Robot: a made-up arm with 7 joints.
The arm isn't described. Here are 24 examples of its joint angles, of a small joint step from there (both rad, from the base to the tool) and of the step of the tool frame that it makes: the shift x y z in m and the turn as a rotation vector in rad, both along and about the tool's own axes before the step.
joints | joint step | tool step
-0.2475 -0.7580 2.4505 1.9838 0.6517 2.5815 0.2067 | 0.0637 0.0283 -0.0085 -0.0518 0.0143 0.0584 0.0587 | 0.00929 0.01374 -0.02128 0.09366 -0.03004 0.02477
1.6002 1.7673 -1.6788 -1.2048 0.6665 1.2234 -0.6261 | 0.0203 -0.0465 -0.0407 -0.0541 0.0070 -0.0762 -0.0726 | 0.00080 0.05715 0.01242 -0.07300 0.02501 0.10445
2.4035 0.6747 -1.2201 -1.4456 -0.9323 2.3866 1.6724 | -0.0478 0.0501 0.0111 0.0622 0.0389 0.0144 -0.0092 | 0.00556 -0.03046 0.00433 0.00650 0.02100 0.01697
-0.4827 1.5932 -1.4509 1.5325 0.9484 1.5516 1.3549 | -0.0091 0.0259 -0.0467 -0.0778 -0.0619 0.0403 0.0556 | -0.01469 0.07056 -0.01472 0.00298 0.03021 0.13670
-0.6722 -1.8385 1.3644 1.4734 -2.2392 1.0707 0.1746 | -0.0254 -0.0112 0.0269 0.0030 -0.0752 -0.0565 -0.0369 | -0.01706 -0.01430 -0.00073 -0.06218 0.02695 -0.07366
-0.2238 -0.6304 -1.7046 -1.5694 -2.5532 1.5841 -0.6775 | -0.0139 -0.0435 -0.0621 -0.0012 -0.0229 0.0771 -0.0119 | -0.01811 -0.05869 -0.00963 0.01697 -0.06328 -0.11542
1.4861 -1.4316 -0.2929 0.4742 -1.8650 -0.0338 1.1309 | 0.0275 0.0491 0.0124 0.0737 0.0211 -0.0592 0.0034 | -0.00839 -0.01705 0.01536 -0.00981 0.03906 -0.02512
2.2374 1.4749 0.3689 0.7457 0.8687 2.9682 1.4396 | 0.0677 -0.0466 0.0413 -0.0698 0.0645 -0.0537 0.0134 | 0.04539 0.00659 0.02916 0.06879 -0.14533 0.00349
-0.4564 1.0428 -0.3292 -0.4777 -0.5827 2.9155 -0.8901 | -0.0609 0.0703 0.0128 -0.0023 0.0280 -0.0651 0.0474 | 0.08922 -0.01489 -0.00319 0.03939 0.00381 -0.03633
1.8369 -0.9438 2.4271 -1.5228 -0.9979 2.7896 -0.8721 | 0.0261 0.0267 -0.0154 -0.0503 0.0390 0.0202 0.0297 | -0.00773 -0.01621 0.00629 0.03463 0.00876 -0.04872
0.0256 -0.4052 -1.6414 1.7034 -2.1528 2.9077 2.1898 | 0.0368 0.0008 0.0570 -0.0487 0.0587 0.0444 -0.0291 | 0.00722 0.05875 0.02056 -0.12667 0.00202 0.10247
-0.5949 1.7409 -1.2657 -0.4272 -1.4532 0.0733 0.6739 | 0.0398 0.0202 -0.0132 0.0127 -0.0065 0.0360 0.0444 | 0.03187 0.02425 -0.03107 0.00125 -0.03197 -0.01544
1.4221 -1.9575 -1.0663 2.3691 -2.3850 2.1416 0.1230 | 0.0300 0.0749 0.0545 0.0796 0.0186 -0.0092 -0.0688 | -0.01914 0.01938 0.03719 -0.06824 -0.05747 -0.03679
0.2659 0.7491 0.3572 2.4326 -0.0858 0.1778 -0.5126 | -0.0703 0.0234 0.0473 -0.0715 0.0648 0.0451 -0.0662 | -0.03960 0.00273 -0.01036 -0.01066 -0.11579 -0.03252
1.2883 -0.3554 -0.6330 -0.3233 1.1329 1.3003 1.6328 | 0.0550 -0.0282 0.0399 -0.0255 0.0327 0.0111 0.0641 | 0.00504 -0.02435 0.00171 0.18376 0.05117 0.02257
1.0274 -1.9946 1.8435 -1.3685 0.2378 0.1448 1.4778 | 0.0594 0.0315 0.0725 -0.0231 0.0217 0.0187 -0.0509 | 0.02158 -0.03554 0.02775 0.00883 0.03563 -0.00602
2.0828 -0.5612 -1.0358 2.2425 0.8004 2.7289 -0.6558 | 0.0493 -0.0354 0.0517 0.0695 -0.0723 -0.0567 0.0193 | -0.04326 0.01646 -0.00948 -0.08193 0.03802 0.18582
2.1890 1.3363 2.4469 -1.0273 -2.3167 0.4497 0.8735 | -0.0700 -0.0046 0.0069 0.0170 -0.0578 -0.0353 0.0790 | -0.01148 0.03892 -0.06511 -0.01220 -0.05979 -0.05057
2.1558 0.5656 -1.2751 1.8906 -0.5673 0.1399 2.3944 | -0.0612 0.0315 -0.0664 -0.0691 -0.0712 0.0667 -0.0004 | -0.03140 0.06508 0.09630 0.13550 0.05315 0.10403
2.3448 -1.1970 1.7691 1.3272 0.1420 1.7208 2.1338 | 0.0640 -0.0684 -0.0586 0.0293 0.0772 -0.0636 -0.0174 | 0.01461 0.01917 0.10324 0.12399 -0.14370 -0.04170
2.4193 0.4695 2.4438 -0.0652 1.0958 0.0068 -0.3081 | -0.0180 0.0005 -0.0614 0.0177 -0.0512 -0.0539 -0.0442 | -0.00568 -0.01958 -0.00523 -0.01206 0.09110 -0.11197
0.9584 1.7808 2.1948 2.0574 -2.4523 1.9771 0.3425 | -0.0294 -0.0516 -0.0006 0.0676 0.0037 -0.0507 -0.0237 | -0.00341 0.02779 0.00032 0.02981 -0.01855 0.00325
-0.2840 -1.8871 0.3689 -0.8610 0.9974 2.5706 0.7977 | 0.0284 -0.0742 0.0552 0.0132 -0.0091 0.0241 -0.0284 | -0.04624 -0.03247 0.06274 -0.09704 -0.05580 -0.04683
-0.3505 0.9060 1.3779 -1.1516 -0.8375 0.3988 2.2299 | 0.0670 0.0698 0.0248 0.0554 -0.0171 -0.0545 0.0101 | -0.00130 0.04264 -0.00772 0.06783 -0.01376 -0.08019
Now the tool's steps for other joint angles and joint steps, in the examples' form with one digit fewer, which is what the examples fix.
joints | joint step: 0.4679 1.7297 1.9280 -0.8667 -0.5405 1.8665 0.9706 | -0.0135 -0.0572 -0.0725 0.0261 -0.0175 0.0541 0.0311
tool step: -0.0027 -0.0192 -0.0058 -0.0697 0.0287 0.0596
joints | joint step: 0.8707 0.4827 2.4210 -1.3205 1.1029 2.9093 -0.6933 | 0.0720 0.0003 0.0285 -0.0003 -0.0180 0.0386 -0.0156
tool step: 0.0378 0.0073 -0.0016 -0.0183 -0.0827 -0.0982
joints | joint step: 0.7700 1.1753 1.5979 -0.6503 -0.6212 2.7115 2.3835 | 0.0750 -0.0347 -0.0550 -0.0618 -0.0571 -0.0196 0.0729
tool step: 0.0623 0.0755 0.0242 -0.0499 0.0922 -0.0010
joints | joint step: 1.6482 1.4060 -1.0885 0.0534 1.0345 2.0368 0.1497 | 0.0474 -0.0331 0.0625 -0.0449 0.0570 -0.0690 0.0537
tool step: -0.0177 -0.0317 -0.0237 0.1723 0.0647 -0.0653
